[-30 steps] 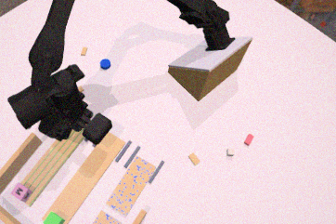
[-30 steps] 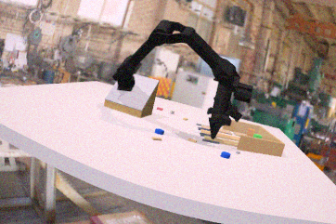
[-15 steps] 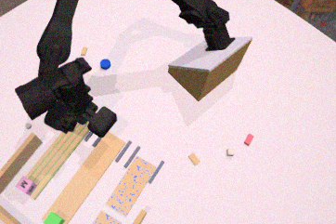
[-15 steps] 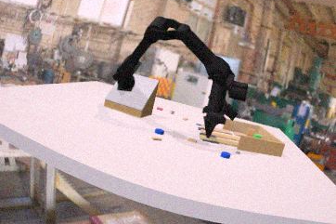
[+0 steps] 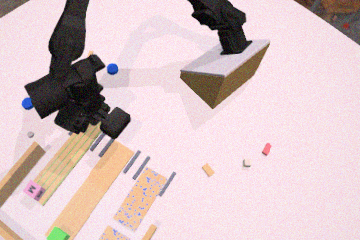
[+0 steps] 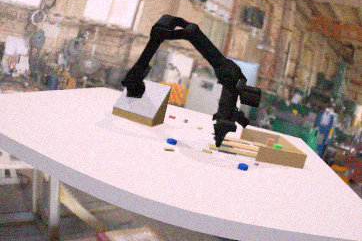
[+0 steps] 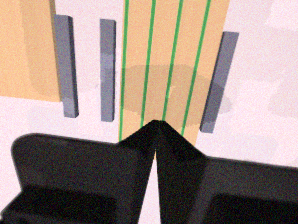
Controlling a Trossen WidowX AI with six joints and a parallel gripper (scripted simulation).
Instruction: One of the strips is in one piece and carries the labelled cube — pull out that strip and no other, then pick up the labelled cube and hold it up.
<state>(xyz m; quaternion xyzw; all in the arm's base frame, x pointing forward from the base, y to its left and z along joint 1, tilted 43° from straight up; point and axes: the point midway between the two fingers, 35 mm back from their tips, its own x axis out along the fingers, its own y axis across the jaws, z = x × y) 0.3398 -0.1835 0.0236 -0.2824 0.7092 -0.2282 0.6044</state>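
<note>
My gripper tip is 10 cm short of the strip and 1 cm to the right of it.
</note>
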